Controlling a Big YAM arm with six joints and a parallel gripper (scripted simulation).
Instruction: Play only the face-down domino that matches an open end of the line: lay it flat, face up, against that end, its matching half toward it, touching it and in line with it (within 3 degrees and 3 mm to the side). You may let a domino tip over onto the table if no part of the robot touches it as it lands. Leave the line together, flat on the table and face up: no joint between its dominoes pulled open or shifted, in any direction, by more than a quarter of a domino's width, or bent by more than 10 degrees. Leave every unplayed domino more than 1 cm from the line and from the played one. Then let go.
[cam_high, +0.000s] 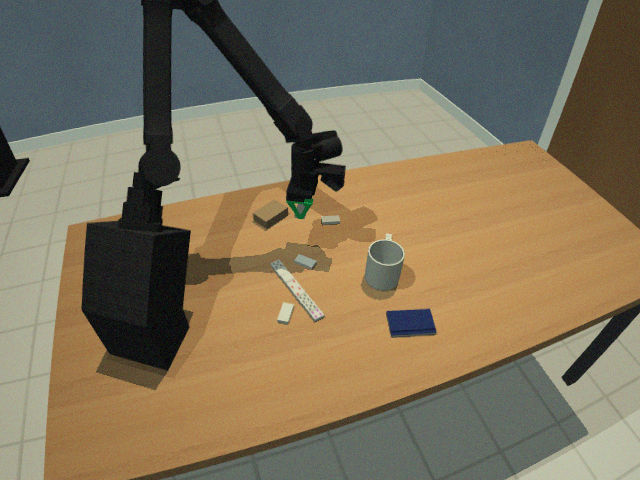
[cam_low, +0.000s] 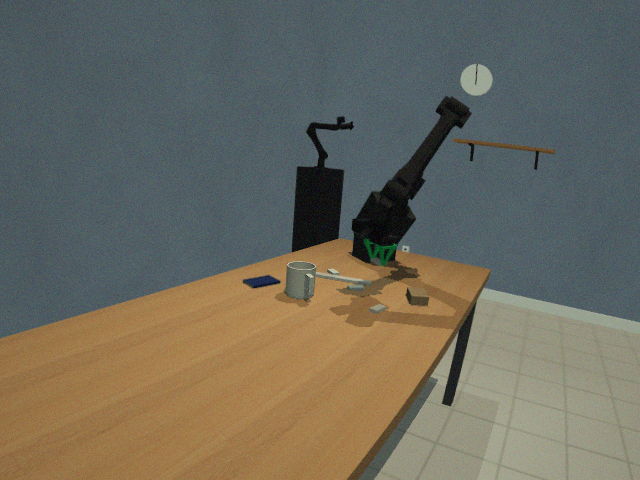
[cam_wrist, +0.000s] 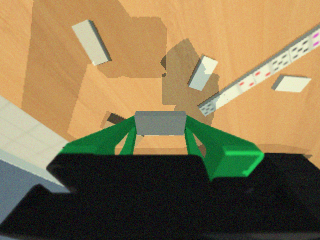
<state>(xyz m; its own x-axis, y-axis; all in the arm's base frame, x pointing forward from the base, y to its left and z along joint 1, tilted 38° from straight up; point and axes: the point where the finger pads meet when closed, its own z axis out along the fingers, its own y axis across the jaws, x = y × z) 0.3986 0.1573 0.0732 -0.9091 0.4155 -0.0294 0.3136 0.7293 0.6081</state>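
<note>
The grey tile is 10 cm ahead of my hand, 8 cm to the left of it and 12 cm below it. Also, from my hand: brown block 8 cm behind, 13 cm to the left, 11 cm below.
</note>
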